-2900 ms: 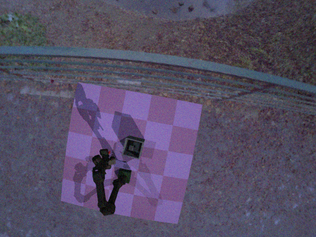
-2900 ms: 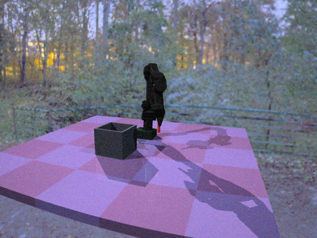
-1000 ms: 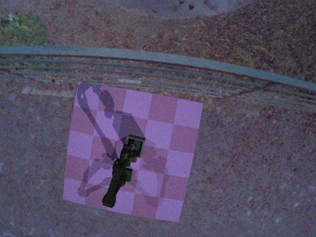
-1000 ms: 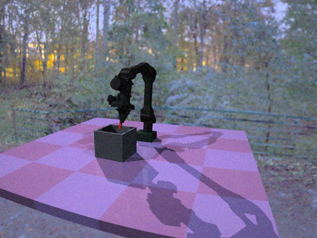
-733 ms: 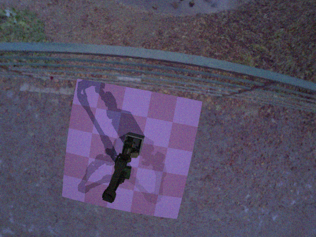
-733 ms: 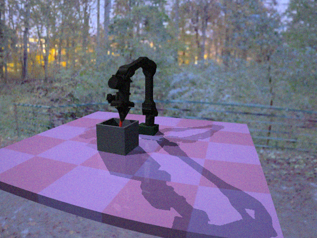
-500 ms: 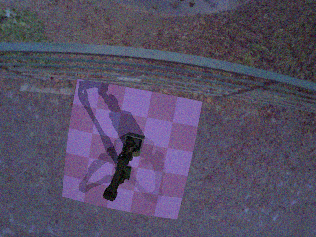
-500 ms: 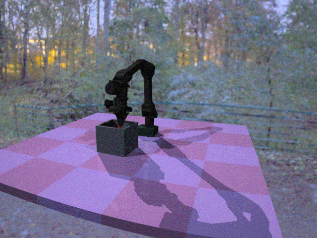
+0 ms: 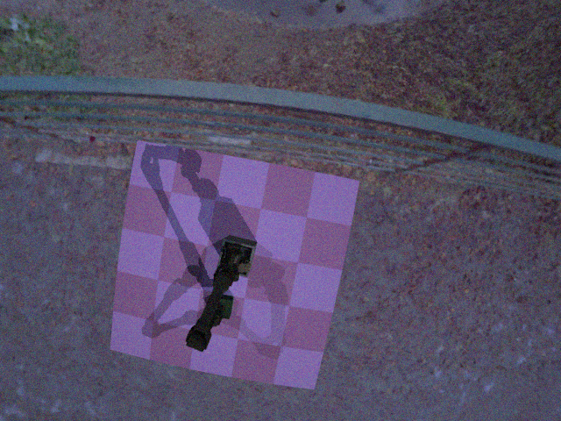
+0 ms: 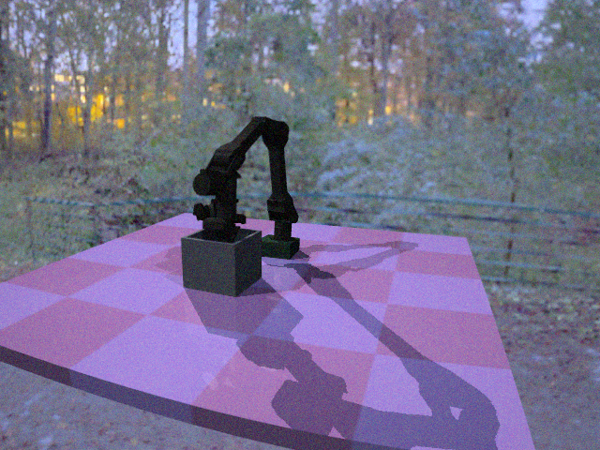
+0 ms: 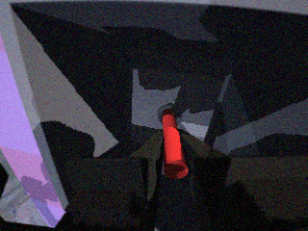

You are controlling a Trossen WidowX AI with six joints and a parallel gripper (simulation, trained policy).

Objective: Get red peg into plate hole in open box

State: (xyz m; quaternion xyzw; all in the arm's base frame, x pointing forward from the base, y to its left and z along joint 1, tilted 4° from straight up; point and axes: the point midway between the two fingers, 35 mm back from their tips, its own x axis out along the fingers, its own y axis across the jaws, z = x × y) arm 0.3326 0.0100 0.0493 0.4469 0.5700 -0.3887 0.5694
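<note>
The red peg lies 1 cm above my gripper tip. Also, from my gripper tip: grey plate: 4 cm below, 1 cm to the right.
</note>
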